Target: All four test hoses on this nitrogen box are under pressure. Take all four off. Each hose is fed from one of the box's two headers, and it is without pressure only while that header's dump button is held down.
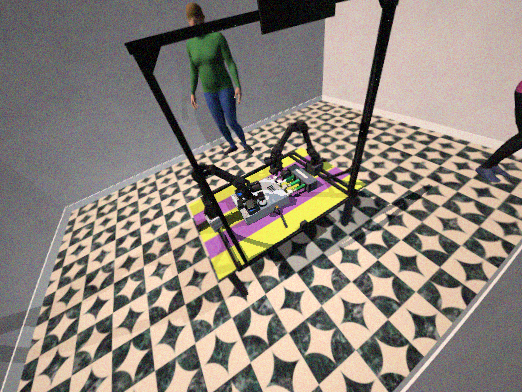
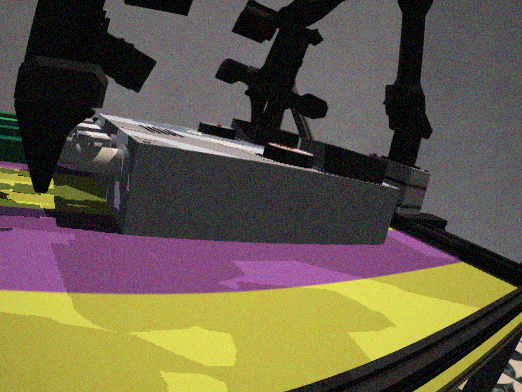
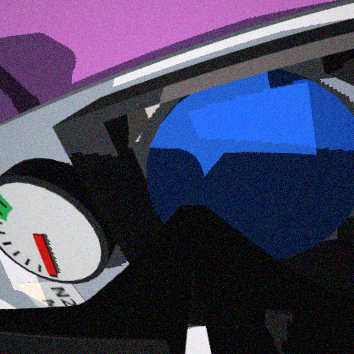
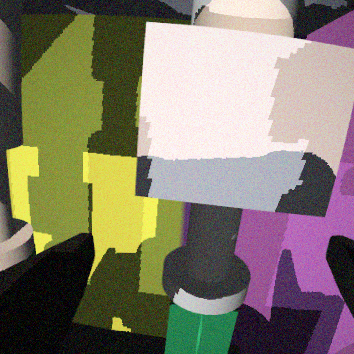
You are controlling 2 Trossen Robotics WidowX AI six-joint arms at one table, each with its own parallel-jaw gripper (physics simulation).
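Where they show: left gripper, between the fingertips: [image 3: 190, 216]; right gripper, between the fingertips: [image 1: 280, 178] [image 2: 37, 174]; left arm's base, origin of its link: [image 1: 212, 215] [image 2: 401, 163]; right arm's base, origin of its link: [image 1: 314, 163].
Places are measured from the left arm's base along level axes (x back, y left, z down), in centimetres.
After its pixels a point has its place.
Note:
The grey nitrogen box [image 1: 267, 203] {y -16.6, x -34.9, z 3.1 cm} [image 2: 252, 202] {y 7.8, x -42.6, z 7.1 cm} stands on the striped table. My left gripper [image 1: 251, 204] {y -12.8, x -26.8, z 2.3 cm} [image 2: 270, 130] {y -12.8, x -26.8, z 2.3 cm} [image 3: 190, 216] {y -12.8, x -26.8, z 2.3 cm} is shut and empty, with its tips pressed on the blue dump button [image 3: 246, 147] {y -14.5, x -24.1, z 2.3 cm}. Beside the button, the round gauge [image 3: 46, 232] {y -14.5, x -32.3, z 1.7 cm} has its red needle pointing down, away from the green mark. My right gripper [image 1: 276, 172] {y 1.6, x -62.5, z 7.6 cm} [image 4: 212, 246] {y 1.6, x -62.5, z 7.6 cm} is open, with one finger on each side of a hose's dark stem. This green hose [image 4: 200, 330] {y 1.1, x -63.6, z 4.7 cm} runs up to a white coupler [image 4: 225, 95] {y 1.7, x -57.2, z 3.4 cm} at the box. Other green hoses [image 1: 294, 183] {y -13.8, x -63.7, z 5.3 cm} run to the dark test block [image 1: 305, 177] {y -16.7, x -72.8, z 3.4 cm}.
A black gantry frame [image 1: 372, 89] {y -47.9, x -84.5, z -59.2 cm} stands over the table. A person in a green top [image 1: 214, 66] stands behind it. Two black round gauges [image 2: 288, 153] {y 6.2, x -37.9, z 2.0 cm} sit on top of the box. A short black post [image 1: 281, 218] {y -29.7, x -36.6, z 9.8 cm} stands at the table's front.

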